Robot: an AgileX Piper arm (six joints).
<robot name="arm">
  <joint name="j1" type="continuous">
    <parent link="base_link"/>
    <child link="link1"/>
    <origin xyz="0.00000 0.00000 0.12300" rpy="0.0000 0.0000 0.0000"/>
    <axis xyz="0 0 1"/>
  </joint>
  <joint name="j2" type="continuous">
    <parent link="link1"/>
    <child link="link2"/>
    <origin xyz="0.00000 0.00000 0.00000" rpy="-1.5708 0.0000 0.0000"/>
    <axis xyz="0 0 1"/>
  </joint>
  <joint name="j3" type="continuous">
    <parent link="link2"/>
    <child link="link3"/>
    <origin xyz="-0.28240 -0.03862 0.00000" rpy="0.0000 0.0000 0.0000"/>
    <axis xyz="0 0 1"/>
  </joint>
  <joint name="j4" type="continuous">
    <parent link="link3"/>
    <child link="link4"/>
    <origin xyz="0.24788 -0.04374 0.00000" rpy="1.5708 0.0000 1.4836"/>
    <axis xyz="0 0 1"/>
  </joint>
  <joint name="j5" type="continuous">
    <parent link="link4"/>
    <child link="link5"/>
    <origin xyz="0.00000 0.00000 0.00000" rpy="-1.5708 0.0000 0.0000"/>
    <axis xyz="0 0 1"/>
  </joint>
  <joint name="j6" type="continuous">
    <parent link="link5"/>
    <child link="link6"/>
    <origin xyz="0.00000 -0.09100 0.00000" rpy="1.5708 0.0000 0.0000"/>
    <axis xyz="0 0 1"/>
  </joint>
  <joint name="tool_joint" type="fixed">
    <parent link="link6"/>
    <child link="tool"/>
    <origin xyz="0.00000 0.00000 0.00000" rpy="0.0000 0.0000 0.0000"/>
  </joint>
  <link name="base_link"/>
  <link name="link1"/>
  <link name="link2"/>
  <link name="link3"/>
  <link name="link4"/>
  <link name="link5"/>
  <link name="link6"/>
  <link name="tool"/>
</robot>
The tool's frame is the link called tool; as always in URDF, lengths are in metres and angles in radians. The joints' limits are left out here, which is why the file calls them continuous.
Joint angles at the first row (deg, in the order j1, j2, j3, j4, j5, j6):
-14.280, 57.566, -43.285, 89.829, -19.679, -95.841
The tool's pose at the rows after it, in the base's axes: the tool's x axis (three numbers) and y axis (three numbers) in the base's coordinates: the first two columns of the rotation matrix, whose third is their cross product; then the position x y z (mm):
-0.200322 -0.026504 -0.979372 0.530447 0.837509 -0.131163 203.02 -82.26 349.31
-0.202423 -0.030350 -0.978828 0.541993 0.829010 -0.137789 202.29 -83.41 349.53
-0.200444 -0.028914 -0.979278 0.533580 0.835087 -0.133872 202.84 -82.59 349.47
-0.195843 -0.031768 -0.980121 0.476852 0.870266 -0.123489 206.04 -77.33 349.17
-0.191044 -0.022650 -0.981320 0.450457 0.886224 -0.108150 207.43 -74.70 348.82
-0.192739 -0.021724 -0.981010 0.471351 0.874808 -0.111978 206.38 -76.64 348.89
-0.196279 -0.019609 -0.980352 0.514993 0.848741 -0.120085 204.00 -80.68 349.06
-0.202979 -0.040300 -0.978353 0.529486 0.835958 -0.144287 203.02 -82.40 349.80
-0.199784 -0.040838 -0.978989 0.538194 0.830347 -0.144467 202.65 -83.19 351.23
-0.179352 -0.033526 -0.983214 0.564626 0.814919 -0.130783 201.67 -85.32 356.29
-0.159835 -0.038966 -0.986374 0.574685 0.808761 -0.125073 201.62 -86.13 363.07
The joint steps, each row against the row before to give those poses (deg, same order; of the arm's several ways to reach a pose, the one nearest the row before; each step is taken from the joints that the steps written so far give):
0.000, 0.000, 0.001, 0.376, 0.669, 1.069
0.000, 0.001, -0.001, -0.269, -0.865, 0.001
-0.001, 0.001, 0.000, -0.006, 0.625, 0.138
-0.001, -0.002, 0.000, 0.004, 3.884, -0.004
0.003, 0.001, 0.001, 0.610, 1.874, 0.004
-0.002, -0.001, -0.001, 0.004, -1.384, -0.004
0.003, 0.001, 0.000, -0.001, -2.963, 0.002
-0.002, 0.000, 0.001, -1.281, -1.263, 0.000
-0.001, 0.000, -0.235, 0.003, -0.569, -0.004
0.002, 0.000, -0.808, -0.298, -1.557, 1.022
-0.001, 0.000, -1.123, -0.257, -0.538, 0.235

